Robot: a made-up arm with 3 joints. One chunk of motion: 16 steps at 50 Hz.
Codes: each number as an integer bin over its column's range. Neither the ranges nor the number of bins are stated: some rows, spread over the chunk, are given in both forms.
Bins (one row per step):
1: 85 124 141 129 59 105
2: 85 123 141 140 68 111
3: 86 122 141 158 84 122
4: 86 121 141 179 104 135
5: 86 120 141 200 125 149
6: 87 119 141 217 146 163
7: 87 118 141 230 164 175
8: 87 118 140 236 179 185
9: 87 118 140 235 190 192
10: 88 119 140 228 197 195
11: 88 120 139 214 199 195
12: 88 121 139 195 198 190
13: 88 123 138 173 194 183
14: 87 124 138 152 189 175
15: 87 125 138 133 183 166
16: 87 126 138 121 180 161
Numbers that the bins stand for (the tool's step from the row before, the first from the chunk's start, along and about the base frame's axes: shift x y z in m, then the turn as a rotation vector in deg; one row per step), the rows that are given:
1: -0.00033 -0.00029 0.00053 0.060 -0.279 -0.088
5: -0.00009 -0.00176 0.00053 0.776 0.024 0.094
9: 0.00015 -0.00250 0.00016 1.128 0.322 0.271
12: 0.00040 -0.00140 -0.00022 0.725 0.358 0.262
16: 0.00015 0.00045 -0.00059 -0.021 0.276 0.143
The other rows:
2: -0.00033 -0.00066 0.00053 0.171 -0.238 -0.063
3: -0.00009 -0.00103 0.00053 0.352 -0.165 -0.018
4: -0.00009 -0.00140 0.00053 0.564 -0.073 0.036
6: 0.00015 -0.00213 0.00053 0.947 0.120 0.151
7: 0.00015 -0.00250 0.00053 1.078 0.202 0.201
8: 0.00015 -0.00250 0.00016 1.139 0.271 0.242
10: 0.00040 -0.00213 0.00016 1.058 0.354 0.283
11: 0.00040 -0.00176 -0.00022 0.917 0.363 0.283
13: 0.00040 -0.00066 -0.00059 0.504 0.340 0.234
14: 0.00015 -0.00029 -0.00059 0.292 0.317 0.201
15: 0.00015 0.00008 -0.00059 0.100 0.290 0.164

